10 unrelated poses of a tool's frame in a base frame.
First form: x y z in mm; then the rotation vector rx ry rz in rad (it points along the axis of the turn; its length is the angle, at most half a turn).
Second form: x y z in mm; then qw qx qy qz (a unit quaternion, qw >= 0). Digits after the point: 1 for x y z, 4 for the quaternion.
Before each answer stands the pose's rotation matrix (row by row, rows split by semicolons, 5 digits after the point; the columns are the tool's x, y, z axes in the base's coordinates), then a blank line. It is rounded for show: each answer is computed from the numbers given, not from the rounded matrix.
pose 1, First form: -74.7 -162.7 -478.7 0.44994 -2.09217 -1.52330
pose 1, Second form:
-0.81552 0.03035 -0.57794; -0.54069 0.31612 0.77956; 0.20636 0.94823 -0.24139

-74.7 -162.7 -478.7 0.2546 0.1656 -0.7702 -0.5608
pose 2, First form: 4.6 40.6 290.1 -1.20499 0.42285 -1.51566
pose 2, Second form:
0.11774 0.51946 0.84635; -0.88257 -0.33593 0.32896; 0.45520 -0.78569 0.41891

4.6 40.6 290.1 0.5479 -0.5086 0.1785 -0.6397
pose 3, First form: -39.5 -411.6 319.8 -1.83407 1.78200 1.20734
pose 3, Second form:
-0.13046 -0.92918 -0.34583; -0.66570 -0.17640 0.72507; -0.73473 0.32481 -0.59554

-39.5 -411.6 319.8 0.1562 -0.6406 0.6224 0.4217
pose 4, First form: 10.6 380.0 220.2 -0.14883 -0.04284 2.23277
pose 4, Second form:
-0.61174 -0.78153 -0.12243; 0.78565 -0.61830 0.02132; -0.09236 -0.08314 0.99225

10.6 380.0 220.2 0.4365 -0.0598 -0.0172 0.8975
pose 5, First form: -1.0 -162.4 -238.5 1.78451 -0.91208 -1.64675
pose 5, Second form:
0.02366 -0.11783 -0.99275; -0.77904 -0.62451 0.05556; -0.62653 0.77207 -0.10657

-1.0 -162.4 -238.5 0.2705 0.6623 -0.3385 -0.6112
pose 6, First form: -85.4 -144.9 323.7 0.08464 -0.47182 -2.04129
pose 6, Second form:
-0.49965 0.82827 -0.25363; -0.85555 -0.42604 0.29414; 0.13557 0.36396 0.92150

-85.4 -144.9 323.7 0.4990 0.0350 -0.1950 -0.8437
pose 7, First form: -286.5 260.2 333.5 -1.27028 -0.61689 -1.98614
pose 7, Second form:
-0.28317 0.76037 0.58451; -0.29543 -0.64897 0.70111; 0.91244 0.02585 0.40840

-286.5 260.2 333.5 0.3451 -0.4892 -0.2376 -0.7649
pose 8, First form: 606.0 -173.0 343.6 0.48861 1.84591 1.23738
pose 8, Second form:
-0.57172 -0.12729 0.81052; 0.70138 0.43673 0.56332; -0.42568 0.89054 -0.16041

606.0 -173.0 343.6 0.4197 0.1949 0.7364 0.4936
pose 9, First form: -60.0 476.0 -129.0 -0.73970 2.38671 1.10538
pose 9, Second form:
-0.77687 -0.61444 0.13763; -0.29243 0.54565 0.78534; -0.55764 0.56985 -0.60358

-60.0 476.0 -129.0 0.2032 -0.2651 0.8553 0.3961
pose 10, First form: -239.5 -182.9 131.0 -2.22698 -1.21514 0.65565
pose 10, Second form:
0.48155 0.61130 -0.62803; 0.86053 -0.46562 0.20660; -0.16613 -0.63993 -0.75026

-239.5 -182.9 131.0 0.2577 -0.8212 -0.4481 0.2418
